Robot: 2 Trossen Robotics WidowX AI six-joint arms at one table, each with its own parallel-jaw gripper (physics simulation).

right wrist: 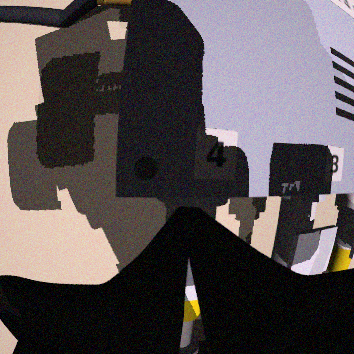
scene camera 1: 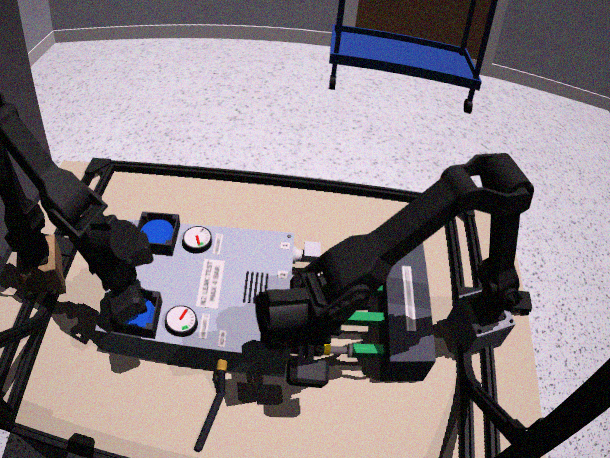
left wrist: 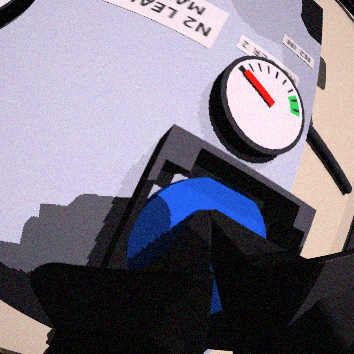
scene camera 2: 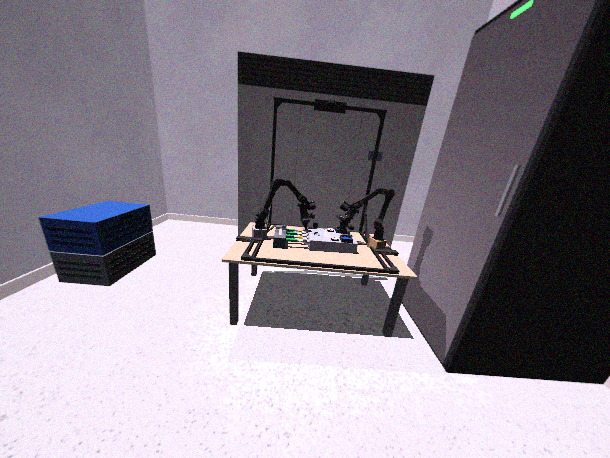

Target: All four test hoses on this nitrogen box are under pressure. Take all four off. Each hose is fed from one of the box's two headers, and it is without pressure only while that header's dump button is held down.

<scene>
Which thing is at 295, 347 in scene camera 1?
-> My right gripper.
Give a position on a grey nitrogen box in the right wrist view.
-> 211, 106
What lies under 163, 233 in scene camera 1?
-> A blue dump button.
</scene>
